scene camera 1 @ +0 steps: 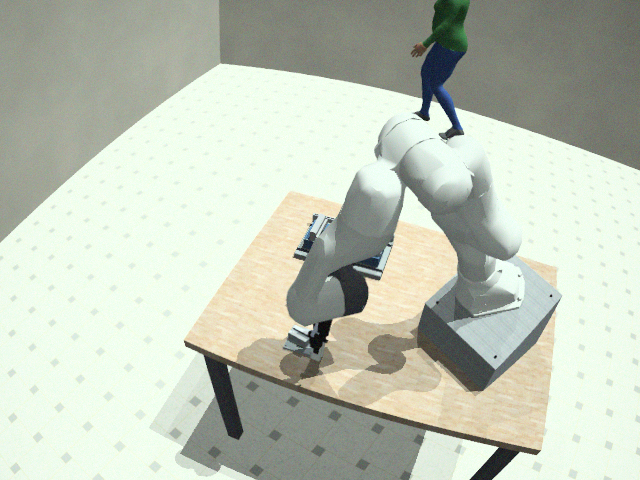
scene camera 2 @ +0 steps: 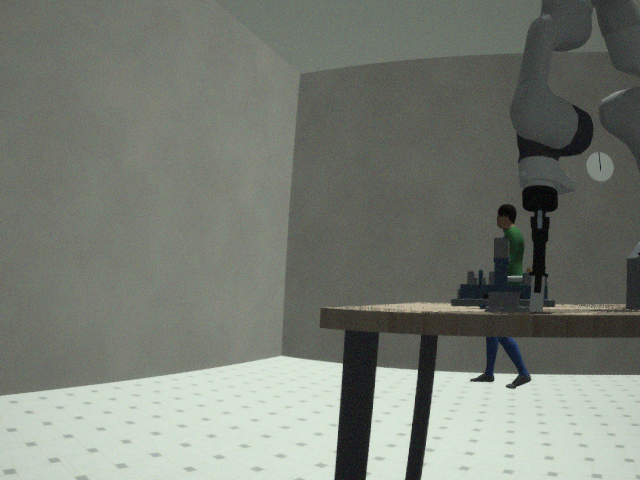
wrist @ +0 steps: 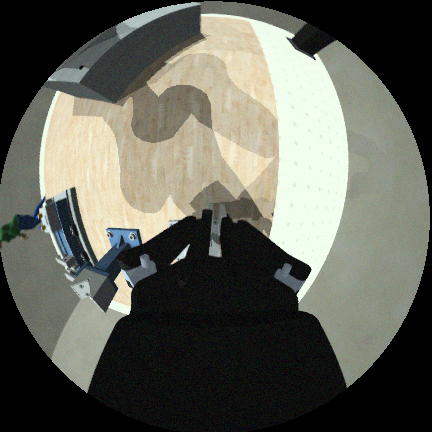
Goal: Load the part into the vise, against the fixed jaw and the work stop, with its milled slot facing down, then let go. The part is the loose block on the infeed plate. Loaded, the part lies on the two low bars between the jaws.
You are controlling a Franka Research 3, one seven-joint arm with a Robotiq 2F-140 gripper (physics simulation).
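The part (scene camera 1: 298, 335) (scene camera 2: 504, 300), a grey block, sits on the grey infeed plate (scene camera 1: 311, 355) near the table's front edge. Its slot is too small to make out. My gripper (scene camera 1: 316, 350) (scene camera 2: 537, 303) (wrist: 215, 210) points down right beside the part, with its fingertips low at plate height. The fingers are shut together, and no part shows between them. In the wrist view the fingers hide most of the plate. The vise (scene camera 1: 374, 272) (scene camera 2: 467, 291) (wrist: 65, 225) stands farther back, blue and grey; the arm hides its middle in scene camera 1.
A blue post (scene camera 2: 500, 271) (wrist: 107, 259) with a grey head (scene camera 2: 501, 248) (wrist: 95, 287) stands between the infeed plate and the vise. The grey robot base block (scene camera 1: 491, 330) (wrist: 140, 55) stands at the right of the table (scene camera 1: 248, 304). A person in green (scene camera 1: 452, 28) is behind the table.
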